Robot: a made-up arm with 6 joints. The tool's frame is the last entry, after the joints. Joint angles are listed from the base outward.
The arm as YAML. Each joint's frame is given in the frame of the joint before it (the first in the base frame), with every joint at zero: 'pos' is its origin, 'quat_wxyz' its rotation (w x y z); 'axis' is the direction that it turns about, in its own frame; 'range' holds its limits. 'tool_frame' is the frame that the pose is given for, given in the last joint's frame.
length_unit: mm
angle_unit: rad
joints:
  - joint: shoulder
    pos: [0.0, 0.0, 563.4]
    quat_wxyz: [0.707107, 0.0, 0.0, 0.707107]
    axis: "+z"
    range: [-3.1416, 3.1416]
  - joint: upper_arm
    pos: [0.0, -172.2, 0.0]
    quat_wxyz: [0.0, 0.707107, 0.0, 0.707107]
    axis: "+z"
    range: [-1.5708, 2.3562]
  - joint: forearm
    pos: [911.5, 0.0, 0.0]
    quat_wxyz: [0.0, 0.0, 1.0, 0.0]
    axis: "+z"
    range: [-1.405, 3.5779]
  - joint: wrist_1
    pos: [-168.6, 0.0, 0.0]
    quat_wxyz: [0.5, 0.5, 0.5, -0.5]
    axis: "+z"
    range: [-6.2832, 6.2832]
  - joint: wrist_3
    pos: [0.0, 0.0, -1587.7]
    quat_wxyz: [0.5, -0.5, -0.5, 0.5]
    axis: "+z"
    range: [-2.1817, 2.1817]
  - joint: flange
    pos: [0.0, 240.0, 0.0]
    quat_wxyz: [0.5, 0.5, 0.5, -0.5]
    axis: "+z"
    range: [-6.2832, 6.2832]
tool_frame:
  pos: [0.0, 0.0, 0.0]
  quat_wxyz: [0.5, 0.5, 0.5, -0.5]
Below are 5 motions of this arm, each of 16 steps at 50 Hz.
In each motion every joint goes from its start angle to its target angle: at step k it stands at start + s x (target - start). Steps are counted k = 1, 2, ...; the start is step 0. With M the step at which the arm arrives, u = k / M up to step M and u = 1 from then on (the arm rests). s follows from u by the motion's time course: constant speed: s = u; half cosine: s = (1 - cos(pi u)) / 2; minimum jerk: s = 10 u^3 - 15 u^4 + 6 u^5.
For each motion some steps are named. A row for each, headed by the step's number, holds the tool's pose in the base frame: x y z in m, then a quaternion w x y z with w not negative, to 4 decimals.
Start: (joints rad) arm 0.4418 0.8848 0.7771 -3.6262 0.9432 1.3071
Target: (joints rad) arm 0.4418 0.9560 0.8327 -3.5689 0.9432 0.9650
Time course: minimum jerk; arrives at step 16
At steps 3, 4, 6, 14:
3: 2.3097 1.1920 0.9477 0.3954 0.7016 0.5372 -0.2507
4: 2.3118 1.1924 0.9432 0.3901 0.7046 0.5344 -0.2564
6: 2.3182 1.1936 0.9290 0.3734 0.7139 0.5253 -0.2737
14: 2.3437 1.1977 0.8698 0.3024 0.7478 0.4821 -0.3418

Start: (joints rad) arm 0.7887 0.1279 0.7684 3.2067 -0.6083 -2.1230
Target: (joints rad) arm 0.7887 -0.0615 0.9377 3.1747 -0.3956 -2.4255
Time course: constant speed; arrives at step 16
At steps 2, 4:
2: 1.0243 1.0425 2.8342 0.7504 -0.1749 -0.6373 0.0089
4: 0.9701 0.9868 2.8867 0.7516 -0.1543 -0.6411 0.0157

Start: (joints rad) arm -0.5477 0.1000 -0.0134 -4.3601 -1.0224 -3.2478
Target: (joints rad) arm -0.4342 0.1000 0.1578 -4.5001 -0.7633 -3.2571
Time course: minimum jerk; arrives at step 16
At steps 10, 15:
10: 1.7186 -1.0559 1.7018 0.6168 0.5076 -0.4670 -0.3793
15: 1.7546 -0.9931 1.7747 0.6194 0.5452 -0.4507 -0.3405

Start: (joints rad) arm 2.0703 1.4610 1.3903 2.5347 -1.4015 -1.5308
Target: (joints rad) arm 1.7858 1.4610 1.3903 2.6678 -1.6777 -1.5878
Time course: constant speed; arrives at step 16
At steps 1, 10, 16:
1: -1.1436 2.4759 0.9122 0.8352 0.0306 -0.4709 0.2825
10: -0.7359 2.5878 0.9267 0.8519 0.0488 -0.4983 0.1535
16: -0.4618 2.6252 0.9329 0.8500 0.0610 -0.5186 0.0689

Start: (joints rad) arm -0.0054 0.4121 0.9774 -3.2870 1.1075 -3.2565
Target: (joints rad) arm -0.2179 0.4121 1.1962 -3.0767 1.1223 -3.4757
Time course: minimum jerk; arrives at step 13
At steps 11, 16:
11: 1.7334 -0.3858 2.5522 0.9635 0.1604 0.1488 -0.1543
16: 1.7236 -0.3960 2.5599 0.9630 0.1620 0.1447 -0.1597

